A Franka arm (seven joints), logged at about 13 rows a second.
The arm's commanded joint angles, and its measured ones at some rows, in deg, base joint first. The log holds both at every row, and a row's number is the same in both.
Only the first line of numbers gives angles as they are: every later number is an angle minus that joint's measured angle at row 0.
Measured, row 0: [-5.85, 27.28, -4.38, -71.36, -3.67, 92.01, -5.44]
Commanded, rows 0 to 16: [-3.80, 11.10, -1.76, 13.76, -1.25, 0.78, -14.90]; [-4.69, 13.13, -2.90, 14.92, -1.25, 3.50, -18.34]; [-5.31, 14.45, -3.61, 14.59, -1.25, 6.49, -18.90]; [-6.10, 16.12, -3.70, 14.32, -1.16, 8.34, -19.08]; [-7.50, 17.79, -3.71, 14.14, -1.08, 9.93, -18.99]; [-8.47, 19.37, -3.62, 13.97, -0.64, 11.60, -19.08]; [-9.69, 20.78, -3.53, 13.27, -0.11, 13.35, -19.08]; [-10.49, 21.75, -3.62, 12.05, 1.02, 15.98, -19.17]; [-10.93, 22.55, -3.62, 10.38, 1.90, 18.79, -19.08]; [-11.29, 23.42, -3.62, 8.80, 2.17, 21.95, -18.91]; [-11.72, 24.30, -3.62, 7.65, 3.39, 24.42, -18.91]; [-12.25, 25.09, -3.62, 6.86, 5.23, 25.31, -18.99]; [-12.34, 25.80, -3.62, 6.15, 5.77, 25.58, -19.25]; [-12.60, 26.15, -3.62, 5.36, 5.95, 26.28, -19.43]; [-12.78, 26.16, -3.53, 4.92, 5.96, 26.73, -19.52]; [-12.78, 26.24, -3.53, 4.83, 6.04, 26.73, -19.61]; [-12.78, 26.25, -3.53, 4.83, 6.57, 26.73, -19.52]
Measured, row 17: [-12.11, 27.04, -4.17, 6.59, 5.22, 25.85, -18.03]
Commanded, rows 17 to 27: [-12.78, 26.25, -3.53, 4.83, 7.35, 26.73, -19.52]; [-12.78, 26.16, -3.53, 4.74, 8.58, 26.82, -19.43]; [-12.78, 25.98, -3.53, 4.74, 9.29, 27.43, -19.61]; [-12.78, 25.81, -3.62, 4.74, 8.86, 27.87, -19.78]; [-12.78, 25.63, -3.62, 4.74, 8.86, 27.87, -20.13]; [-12.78, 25.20, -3.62, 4.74, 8.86, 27.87, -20.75]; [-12.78, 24.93, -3.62, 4.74, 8.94, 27.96, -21.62]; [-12.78, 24.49, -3.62, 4.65, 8.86, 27.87, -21.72]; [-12.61, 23.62, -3.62, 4.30, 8.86, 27.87, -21.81]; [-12.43, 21.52, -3.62, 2.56, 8.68, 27.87, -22.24]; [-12.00, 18.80, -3.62, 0.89, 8.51, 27.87, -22.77]
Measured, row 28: [-12.18, 25.29, -4.13, 6.37, 7.80, 27.85, -20.45]
